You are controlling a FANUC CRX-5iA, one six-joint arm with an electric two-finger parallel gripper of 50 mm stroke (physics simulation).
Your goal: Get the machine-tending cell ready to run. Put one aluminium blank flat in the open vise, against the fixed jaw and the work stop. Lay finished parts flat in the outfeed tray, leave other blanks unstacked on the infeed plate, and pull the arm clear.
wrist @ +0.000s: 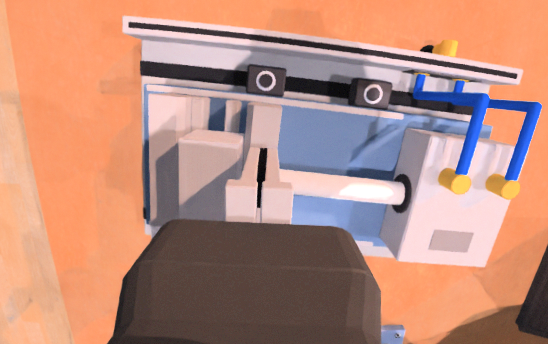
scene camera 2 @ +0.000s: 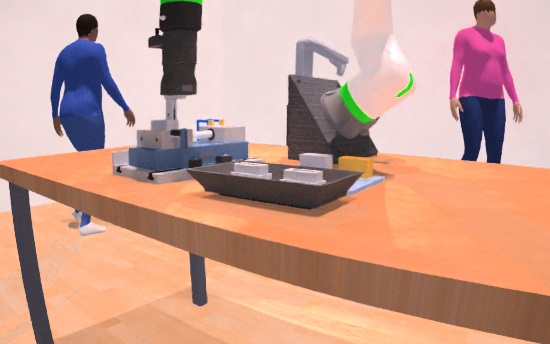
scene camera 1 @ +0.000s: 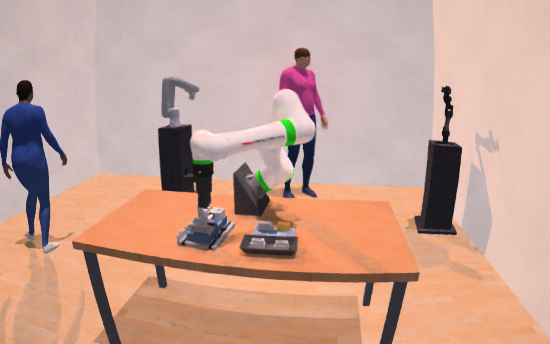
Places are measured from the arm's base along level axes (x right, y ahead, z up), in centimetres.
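Pixels of known places: gripper, fingertip midpoint: (wrist: 262,166) (scene camera 2: 171,125) (scene camera 1: 200,217); arm's base, link origin: (scene camera 2: 338,115) (scene camera 1: 253,187).
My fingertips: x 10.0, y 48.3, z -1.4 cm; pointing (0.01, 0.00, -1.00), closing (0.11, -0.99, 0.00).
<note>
Ahead of a thing's pixels: the offset from my fingertips to its top centre. "spot": to the spot under its first point.
My gripper (scene camera 1: 203,209) (scene camera 2: 172,118) (wrist: 262,166) is shut and empty, pointing down over the vise @[dx -0.9, dy -4.1, dz -0.4 cm] (scene camera 1: 199,236) (scene camera 2: 155,158) (wrist: 340,145). A grey blank @[dx -1.8, dy +2.8, dz +1.3 cm] (scene camera 2: 161,125) (wrist: 210,172) sits between the vise jaws, close to the fingertips; its near end is hidden in the wrist view, and I cannot tell whether it touches the work stop. The black outfeed tray (scene camera 1: 270,250) (scene camera 2: 260,191) holds two silver finished parts, one @[dx -28.2, dy +2.6, dz -5.6 cm] (scene camera 1: 257,243) (scene camera 2: 251,168) left of the other @[dx -38.5, dy +1.9, dz -5.6 cm] (scene camera 1: 281,244) (scene camera 2: 303,175). A grey blank @[dx -25.6, dy -17.8, dz -5.9 cm] (scene camera 1: 265,226) (scene camera 2: 316,160) is on the blue infeed plate @[dx -30.8, dy -13.4, dz -9.4 cm] (scene camera 1: 274,233) (scene camera 2: 367,185).
A yellow block @[dx -34.3, dy -19.2, dz -5.9 cm] (scene camera 1: 284,226) (scene camera 2: 356,166) is beside the blank on the infeed plate. Blue pipes @[spot: dx +4.0, dy -11.4, dz +0.7 cm] (wrist: 471,135) rise over the vise's cylinder block @[dx -0.9, dy -13.6, dz -0.7 cm] (wrist: 450,220). The arm's dark angled base (scene camera 1: 246,192) (scene camera 2: 310,120) stands behind the plate. Two people stand beyond the table (scene camera 1: 340,225).
</note>
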